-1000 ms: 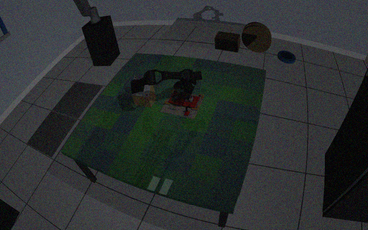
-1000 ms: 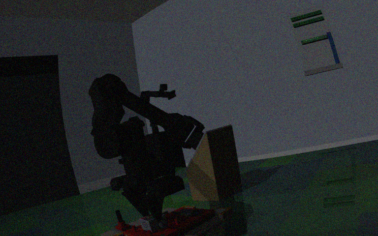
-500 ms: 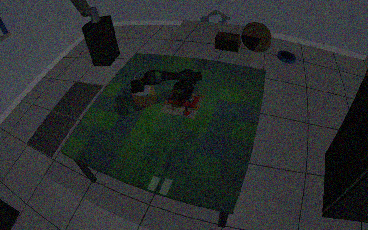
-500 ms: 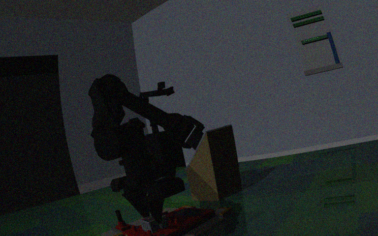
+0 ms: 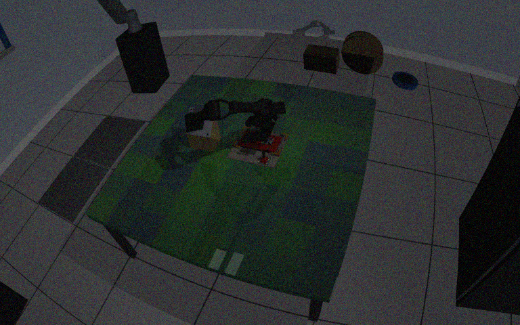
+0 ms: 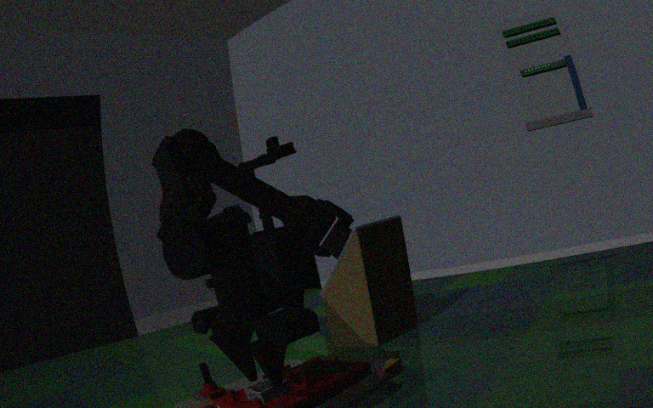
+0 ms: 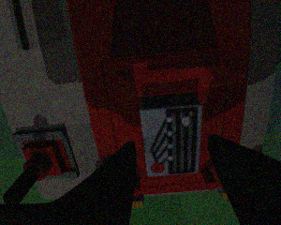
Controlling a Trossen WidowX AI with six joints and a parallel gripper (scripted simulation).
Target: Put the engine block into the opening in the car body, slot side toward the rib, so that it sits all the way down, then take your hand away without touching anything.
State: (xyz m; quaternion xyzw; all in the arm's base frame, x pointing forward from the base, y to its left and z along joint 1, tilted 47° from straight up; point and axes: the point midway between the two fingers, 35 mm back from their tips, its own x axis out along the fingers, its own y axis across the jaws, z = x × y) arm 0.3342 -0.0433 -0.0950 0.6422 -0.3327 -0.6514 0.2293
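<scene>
Now: gripper tip 10 mm to the right of the engine block and 10 mm above it. Also, from my gripper tip: pale plate (40 mm behind, 30 mm below, 10 mm to the right).
</scene>
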